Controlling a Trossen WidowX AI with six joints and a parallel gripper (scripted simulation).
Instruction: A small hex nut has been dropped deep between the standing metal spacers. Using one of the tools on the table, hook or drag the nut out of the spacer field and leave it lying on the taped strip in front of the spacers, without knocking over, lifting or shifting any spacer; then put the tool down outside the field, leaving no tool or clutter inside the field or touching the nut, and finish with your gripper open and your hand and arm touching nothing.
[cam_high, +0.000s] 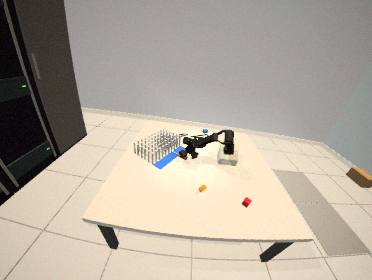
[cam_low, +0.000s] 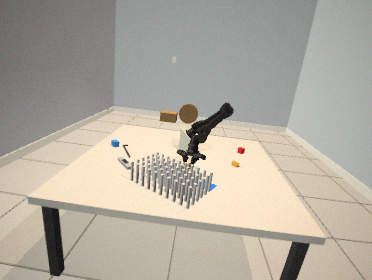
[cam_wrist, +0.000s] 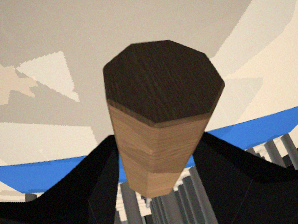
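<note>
My gripper tip is now 8 cm short of the blue taped strip, 1 cm to the left of it and 2 cm above it. The rest, counted from my gripper tip: orange-handled tool (12 cm behind, 34 cm to the left); flat grey tool (1 cm behind, 38 cm to the right); red cube (41 cm behind, 44 cm to the left).
</note>
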